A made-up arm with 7 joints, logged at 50 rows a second.
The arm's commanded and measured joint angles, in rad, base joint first. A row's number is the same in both.
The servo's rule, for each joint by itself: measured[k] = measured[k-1] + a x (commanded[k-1-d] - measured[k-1]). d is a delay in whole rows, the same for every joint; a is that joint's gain. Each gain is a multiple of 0.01, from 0.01 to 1. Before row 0 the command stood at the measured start. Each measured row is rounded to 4 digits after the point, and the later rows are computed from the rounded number. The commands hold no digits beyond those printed.
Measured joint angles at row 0:
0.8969, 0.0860, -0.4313, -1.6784, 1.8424, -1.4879, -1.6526
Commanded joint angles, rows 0 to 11:
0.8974, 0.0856, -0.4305, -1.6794, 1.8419, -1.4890, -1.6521
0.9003, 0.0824, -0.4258, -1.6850, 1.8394, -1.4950, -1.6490
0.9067, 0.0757, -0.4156, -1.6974, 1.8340, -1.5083, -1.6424
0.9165, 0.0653, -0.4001, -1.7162, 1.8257, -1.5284, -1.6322
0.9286, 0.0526, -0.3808, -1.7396, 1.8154, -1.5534, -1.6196
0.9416, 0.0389, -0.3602, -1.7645, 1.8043, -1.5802, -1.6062
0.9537, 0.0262, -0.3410, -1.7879, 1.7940, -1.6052, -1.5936
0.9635, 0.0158, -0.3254, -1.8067, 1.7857, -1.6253, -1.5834
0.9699, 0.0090, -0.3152, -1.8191, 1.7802, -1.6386, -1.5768
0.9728, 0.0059, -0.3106, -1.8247, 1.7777, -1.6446, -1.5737
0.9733, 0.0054, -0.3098, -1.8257, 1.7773, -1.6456, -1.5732
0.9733, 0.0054, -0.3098, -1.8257, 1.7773, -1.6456, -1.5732
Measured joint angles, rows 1 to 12:
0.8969, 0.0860, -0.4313, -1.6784, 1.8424, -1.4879, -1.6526
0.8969, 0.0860, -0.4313, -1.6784, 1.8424, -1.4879, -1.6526
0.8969, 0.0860, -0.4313, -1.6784, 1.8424, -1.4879, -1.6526
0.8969, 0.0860, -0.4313, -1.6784, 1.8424, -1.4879, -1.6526
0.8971, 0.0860, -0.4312, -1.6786, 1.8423, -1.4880, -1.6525
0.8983, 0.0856, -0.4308, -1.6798, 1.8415, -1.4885, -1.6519
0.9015, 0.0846, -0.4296, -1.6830, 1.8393, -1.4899, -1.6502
0.9072, 0.0827, -0.4272, -1.6890, 1.8354, -1.4926, -1.6470
0.9153, 0.0797, -0.4235, -1.6981, 1.8296, -1.4969, -1.6421
0.9253, 0.0756, -0.4184, -1.7101, 1.8223, -1.5027, -1.6356
0.9361, 0.0707, -0.4122, -1.7241, 1.8141, -1.5099, -1.6280
0.9465, 0.0652, -0.4053, -1.7390, 1.8059, -1.5180, -1.6200
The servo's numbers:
d 4
a 0.38 0.10 0.08 0.18 0.29 0.07 0.18

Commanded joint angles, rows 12 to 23:
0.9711, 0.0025, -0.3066, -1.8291, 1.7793, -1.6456, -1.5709
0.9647, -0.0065, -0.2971, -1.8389, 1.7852, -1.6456, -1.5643
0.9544, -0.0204, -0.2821, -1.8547, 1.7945, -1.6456, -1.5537
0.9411, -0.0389, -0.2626, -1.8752, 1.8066, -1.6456, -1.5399
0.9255, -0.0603, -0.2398, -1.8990, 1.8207, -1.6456, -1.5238
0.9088, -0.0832, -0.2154, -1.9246, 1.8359, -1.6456, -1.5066
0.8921, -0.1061, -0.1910, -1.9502, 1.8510, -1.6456, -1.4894
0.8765, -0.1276, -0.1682, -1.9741, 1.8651, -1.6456, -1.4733
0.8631, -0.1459, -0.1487, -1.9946, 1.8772, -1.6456, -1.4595
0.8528, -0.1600, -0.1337, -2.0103, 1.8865, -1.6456, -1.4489
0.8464, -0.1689, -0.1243, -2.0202, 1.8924, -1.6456, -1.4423
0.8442, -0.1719, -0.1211, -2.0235, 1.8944, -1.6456, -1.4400
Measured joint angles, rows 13 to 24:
0.9554, 0.0596, -0.3981, -1.7534, 1.7984, -1.5264, -1.6122
0.9620, 0.0542, -0.3911, -1.7662, 1.7924, -1.5347, -1.6053
0.9663, 0.0493, -0.3846, -1.7769, 1.7880, -1.5425, -1.5995
0.9690, 0.0449, -0.3786, -1.7857, 1.7849, -1.5497, -1.5948
0.9698, 0.0407, -0.3728, -1.7935, 1.7833, -1.5564, -1.5905
0.9679, 0.0360, -0.3667, -1.8017, 1.7839, -1.5626, -1.5858
0.9628, 0.0304, -0.3599, -1.8112, 1.7870, -1.5684, -1.5800
0.9546, 0.0235, -0.3521, -1.8227, 1.7927, -1.5738, -1.5728
0.9435, 0.0151, -0.3431, -1.8364, 1.8008, -1.5788, -1.5640
0.9303, 0.0053, -0.3329, -1.8523, 1.8110, -1.5835, -1.5537
0.9158, -0.0058, -0.3215, -1.8699, 1.8226, -1.5878, -1.5421
0.9009, -0.0180, -0.3092, -1.8887, 1.8349, -1.5918, -1.5297

